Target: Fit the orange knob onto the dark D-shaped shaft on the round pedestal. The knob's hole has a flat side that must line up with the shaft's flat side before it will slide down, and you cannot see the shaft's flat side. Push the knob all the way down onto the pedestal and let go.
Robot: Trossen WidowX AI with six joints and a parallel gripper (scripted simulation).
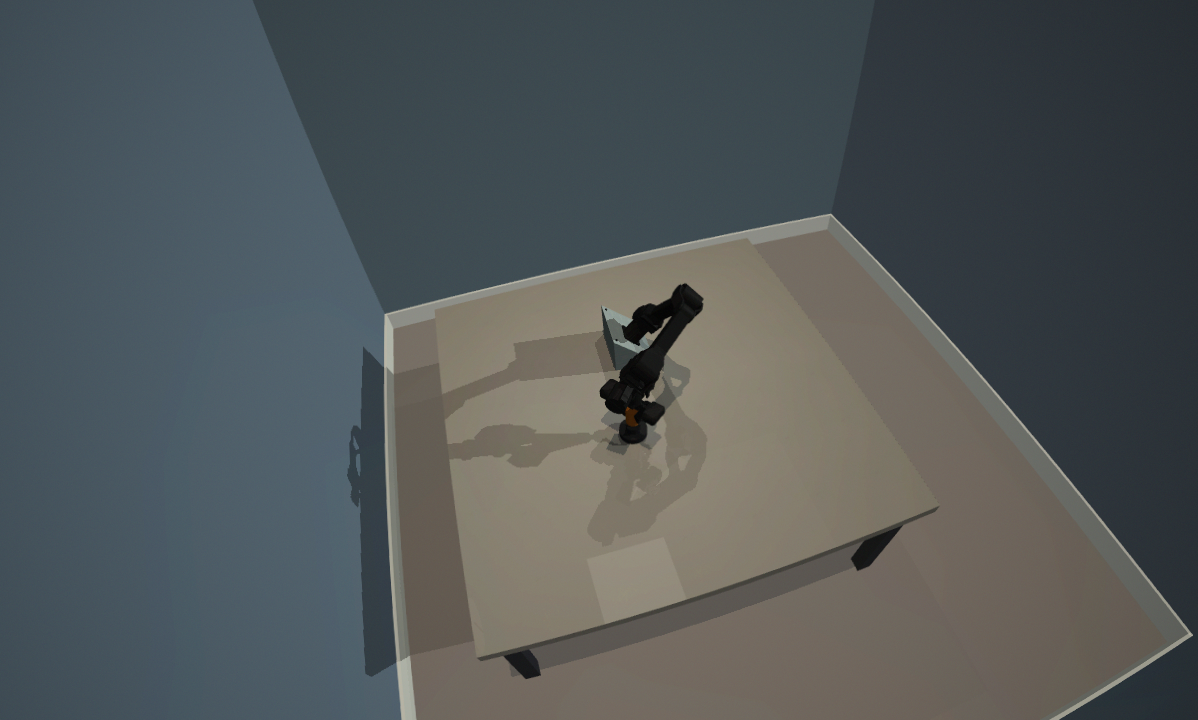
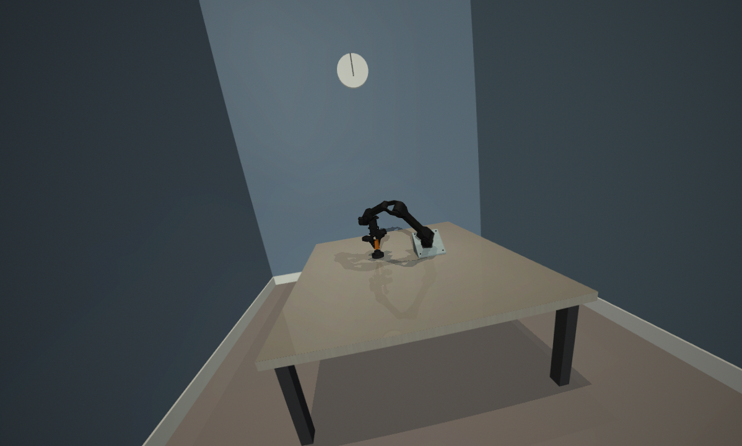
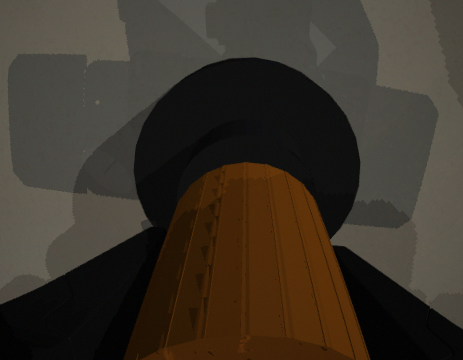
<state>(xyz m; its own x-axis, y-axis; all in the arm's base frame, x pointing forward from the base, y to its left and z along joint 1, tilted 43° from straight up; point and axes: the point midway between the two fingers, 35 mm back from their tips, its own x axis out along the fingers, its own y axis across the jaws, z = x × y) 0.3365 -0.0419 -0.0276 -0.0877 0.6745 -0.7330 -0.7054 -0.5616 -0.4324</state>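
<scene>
My gripper tip is 2 cm below the orange knob. Round my gripper tip: dark round pedestal (4 cm below).
</scene>
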